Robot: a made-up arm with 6 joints. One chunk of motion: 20 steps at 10 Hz.
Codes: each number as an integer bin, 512 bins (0 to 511) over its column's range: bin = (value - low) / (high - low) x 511, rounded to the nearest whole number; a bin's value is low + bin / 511 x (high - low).
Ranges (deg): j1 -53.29..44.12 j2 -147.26..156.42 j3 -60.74..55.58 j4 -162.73..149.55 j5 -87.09..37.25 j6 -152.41..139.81
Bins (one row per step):
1: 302 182 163 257 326 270
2: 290 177 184 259 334 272
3: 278 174 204 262 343 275
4: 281 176 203 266 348 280
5: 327 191 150 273 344 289
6: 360 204 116 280 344 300
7: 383 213 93 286 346 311
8: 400 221 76 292 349 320
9: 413 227 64 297 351 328
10: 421 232 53 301 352 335
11: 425 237 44 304 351 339
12: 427 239 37 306 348 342
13: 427 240 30 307 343 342
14: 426 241 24 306 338 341
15: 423 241 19 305 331 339
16: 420 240 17 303 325 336
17: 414 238 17 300 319 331
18: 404 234 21 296 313 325
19: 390 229 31 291 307 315
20: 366 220 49 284 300 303
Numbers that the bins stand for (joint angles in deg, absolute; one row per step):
1: 4.28 -39.10 -23.64 -5.67 -7.77 1.99
2: 1.99 -42.07 -18.86 -4.45 -5.82 3.14
3: -0.30 -43.85 -14.30 -2.62 -3.63 4.85
4: 0.28 -42.67 -14.53 -0.17 -2.41 7.71
5: 9.04 -33.75 -26.60 4.10 -3.39 12.86
6: 15.34 -26.03 -34.33 8.38 -3.39 19.15
7: 19.72 -20.68 -39.57 12.05 -2.90 25.44
8: 22.96 -15.92 -43.44 15.72 -2.17 30.58
9: 25.44 -12.36 -46.17 18.77 -1.68 35.16
10: 26.96 -9.39 -48.68 21.22 -1.44 39.16
11: 27.73 -6.41 -50.72 23.05 -1.68 41.45
12: 28.11 -5.23 -52.32 24.27 -2.41 43.17
13: 28.11 -4.63 -53.91 24.88 -3.63 43.17
14: 27.92 -4.04 -55.28 24.27 -4.85 42.59
15: 27.34 -4.04 -56.41 23.66 -6.55 41.45
16: 26.77 -4.63 -56.87 22.44 -8.01 39.73
17: 25.63 -5.82 -56.87 20.60 -9.47 36.88
18: 23.72 -8.20 -55.96 18.16 -10.93 33.44
19: 21.05 -11.17 -53.68 15.10 -12.39 27.73
20: 16.48 -16.52 -49.59 10.83 -14.09 20.86

